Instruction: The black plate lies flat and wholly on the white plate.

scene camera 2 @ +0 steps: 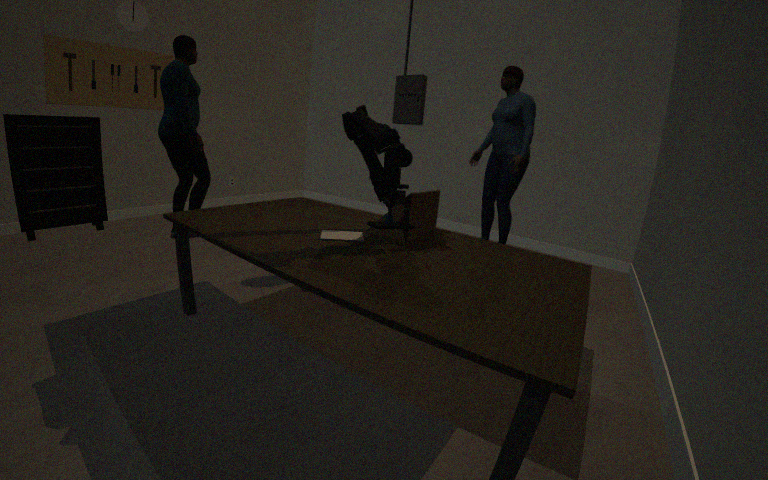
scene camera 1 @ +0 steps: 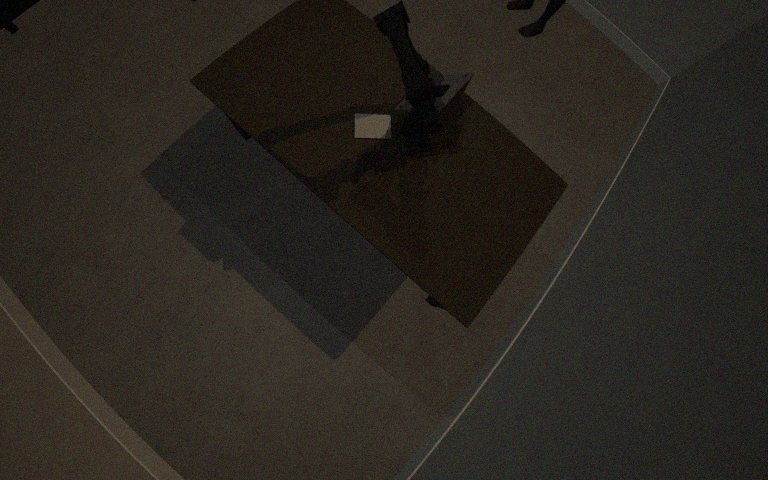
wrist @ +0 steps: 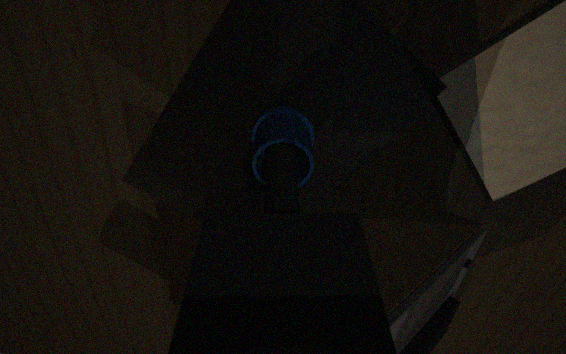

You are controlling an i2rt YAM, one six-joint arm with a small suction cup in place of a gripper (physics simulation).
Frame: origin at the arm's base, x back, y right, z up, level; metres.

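Where they show: hand, its tool point: [scene camera 2: 389,226] [scene camera 1: 412,143] [wrist: 281,124]; arm's base, origin of its link: [scene camera 2: 398,212].
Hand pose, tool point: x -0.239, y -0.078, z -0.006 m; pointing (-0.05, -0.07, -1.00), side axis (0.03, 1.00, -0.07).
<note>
Things, the pixels of their top centre, and the offset from my tool point. Level surfaces: height alone.
- white plate, centre of its top: [scene camera 2: 342,235] [scene camera 1: 372,125] dy +0.193, dx +0.005, dz -0.071 m
- brown table, height of its surface: dz -0.077 m
- black plate, centre of its top: [wrist: 268,140] [scene camera 2: 391,222] [scene camera 1: 414,141] dy -0.005, dx +0.002, dz +0.014 m
The scene is very dark. The white plate [scene camera 1: 373,126] [scene camera 2: 340,234] lies flat on the brown table [scene camera 1: 454,229] [scene camera 2: 477,295]; its edge also shows at the right of the wrist view [wrist: 451,102]. The black plate [wrist: 352,123] fills most of the wrist view as a dark square, just right of the white plate. My suction cup [wrist: 282,163] [scene camera 2: 387,221], a blue ring, sits on the middle of the black plate and holds it. In scene camera 1 the arm hides the black plate.
An upright brown panel [scene camera 2: 424,210] [scene camera 1: 455,88] stands on the table right behind the arm. A sign [scene camera 2: 410,99] hangs from the ceiling above. Two people [scene camera 2: 182,124] [scene camera 2: 508,152] stand on the floor beyond the table.
</note>
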